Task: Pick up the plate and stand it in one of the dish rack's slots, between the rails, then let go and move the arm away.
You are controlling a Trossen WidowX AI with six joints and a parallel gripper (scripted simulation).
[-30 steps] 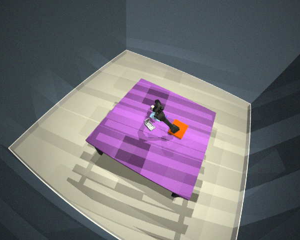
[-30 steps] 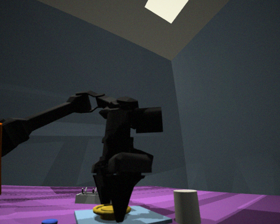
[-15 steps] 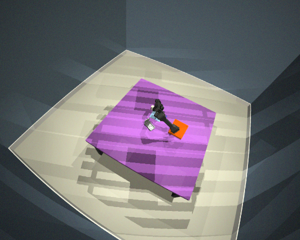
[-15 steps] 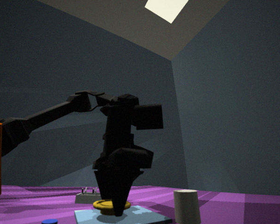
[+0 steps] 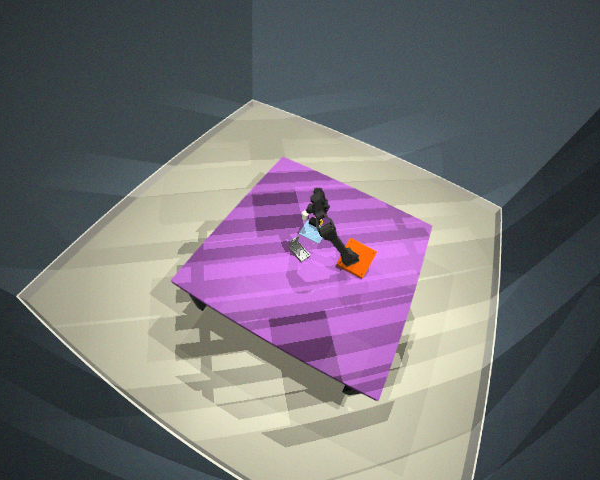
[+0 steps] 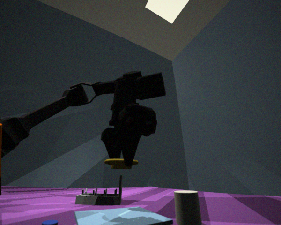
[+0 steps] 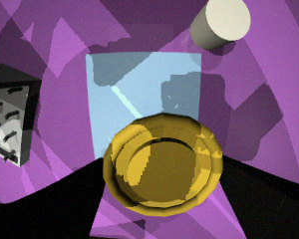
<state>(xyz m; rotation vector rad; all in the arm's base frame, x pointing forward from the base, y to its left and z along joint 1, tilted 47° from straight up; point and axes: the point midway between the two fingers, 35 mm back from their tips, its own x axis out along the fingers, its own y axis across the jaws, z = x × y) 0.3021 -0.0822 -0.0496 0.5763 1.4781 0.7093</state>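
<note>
Right now my gripper tip is 20 cm to the right of the grey dish rack and 7 cm above it. Round my gripper tip: light blue mat 1 cm ahead, 1 cm to the left, 9 cm below; then yellow plate 1 cm above; then blue spoon 11 cm behind, 2 cm to the right, 9 cm below.
</note>
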